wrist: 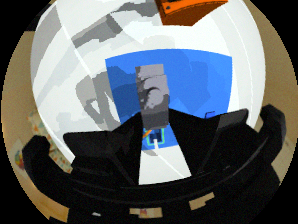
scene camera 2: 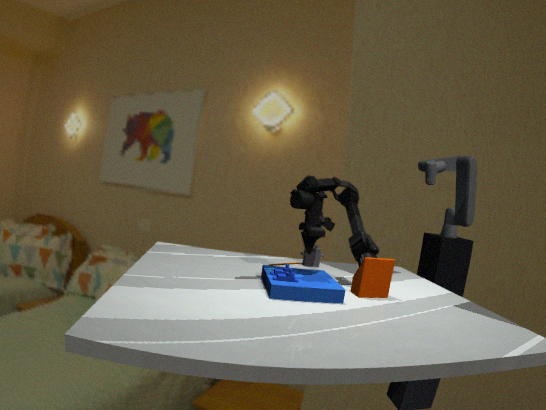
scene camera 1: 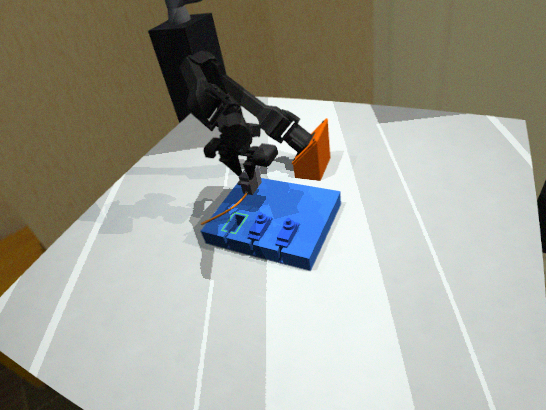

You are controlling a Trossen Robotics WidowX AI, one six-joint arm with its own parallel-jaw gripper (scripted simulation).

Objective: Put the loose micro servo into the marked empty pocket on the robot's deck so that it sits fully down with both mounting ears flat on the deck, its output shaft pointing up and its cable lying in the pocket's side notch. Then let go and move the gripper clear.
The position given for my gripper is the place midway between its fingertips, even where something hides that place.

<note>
In view: my gripper (scene camera 1: 246, 177), a grey micro servo (wrist: 152, 87) and a blue deck (scene camera 1: 314, 208).
My gripper shows as well in the wrist view (wrist: 154, 113) and in scene camera 2 (scene camera 2: 308, 253). The blue deck is seen too in the wrist view (wrist: 199, 81) and in scene camera 2 (scene camera 2: 313, 285).
</note>
